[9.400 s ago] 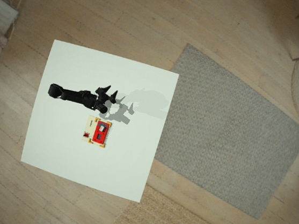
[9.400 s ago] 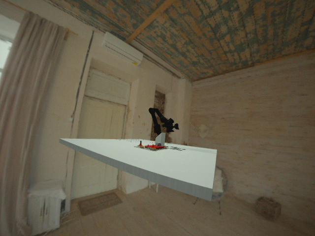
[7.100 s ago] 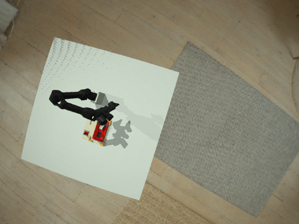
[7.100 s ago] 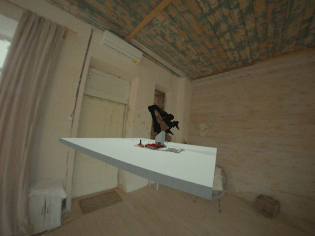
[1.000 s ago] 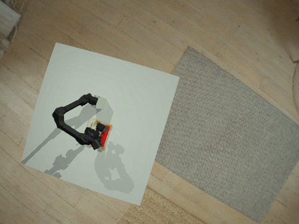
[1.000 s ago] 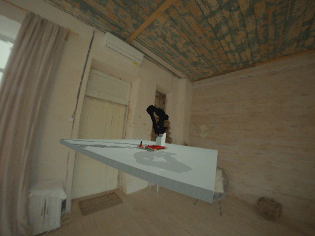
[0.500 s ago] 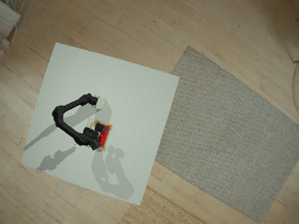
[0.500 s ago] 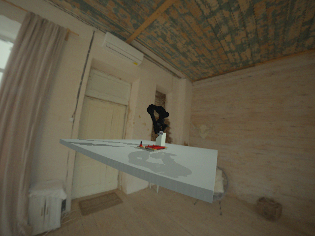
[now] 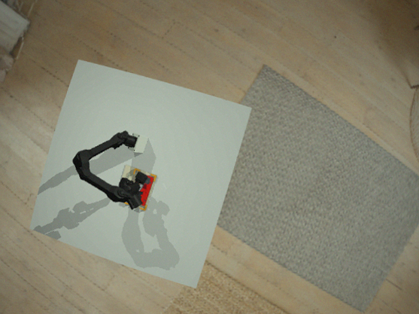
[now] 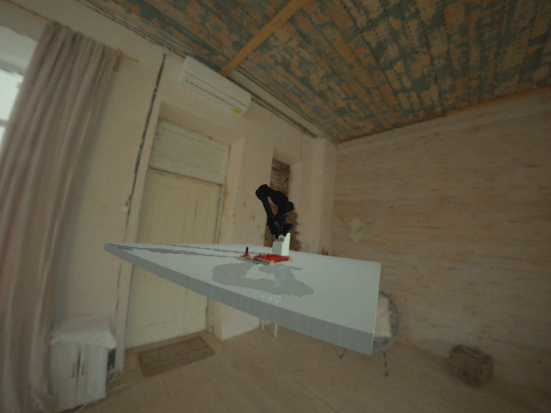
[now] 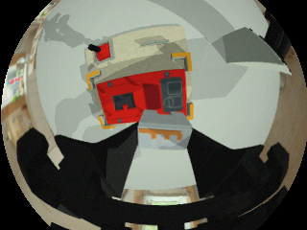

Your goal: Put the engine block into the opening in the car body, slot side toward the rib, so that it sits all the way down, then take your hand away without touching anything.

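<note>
My gripper tip is now right at the grey engine block.
</note>
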